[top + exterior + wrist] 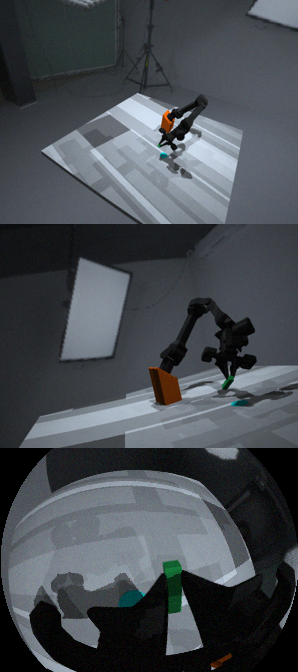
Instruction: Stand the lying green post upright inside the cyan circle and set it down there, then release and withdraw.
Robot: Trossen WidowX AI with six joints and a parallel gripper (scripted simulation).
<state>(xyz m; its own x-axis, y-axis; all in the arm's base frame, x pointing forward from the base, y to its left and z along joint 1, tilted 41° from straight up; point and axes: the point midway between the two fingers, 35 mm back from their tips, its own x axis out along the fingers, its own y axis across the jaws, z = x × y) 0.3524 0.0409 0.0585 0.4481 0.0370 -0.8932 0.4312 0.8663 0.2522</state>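
Right now my gripper tip is 100 mm above the cyan circle, 40 mm to the right of it and 20 mm past it. The rest, counted from my gripper tip: green post 20 mm behind, 10 mm below.
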